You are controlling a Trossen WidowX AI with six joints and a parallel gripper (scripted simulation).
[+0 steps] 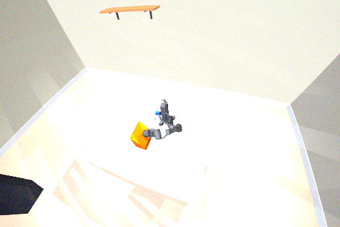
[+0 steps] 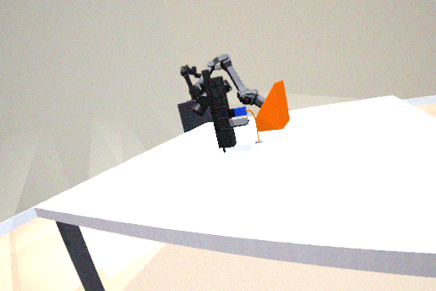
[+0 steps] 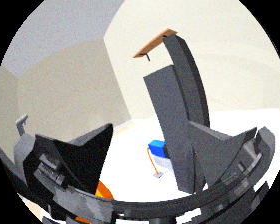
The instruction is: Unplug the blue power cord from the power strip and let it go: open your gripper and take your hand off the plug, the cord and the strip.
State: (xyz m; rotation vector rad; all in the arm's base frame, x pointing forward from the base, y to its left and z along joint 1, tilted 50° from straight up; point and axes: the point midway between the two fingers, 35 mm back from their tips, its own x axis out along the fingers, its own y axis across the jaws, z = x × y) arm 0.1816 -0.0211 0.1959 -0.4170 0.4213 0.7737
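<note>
My gripper tip is 90 mm above the power strip and 70 mm short of it. The rest, counted from my gripper tip: blue plug (100 mm below, 80 mm to the left, 70 mm ahead).
</note>
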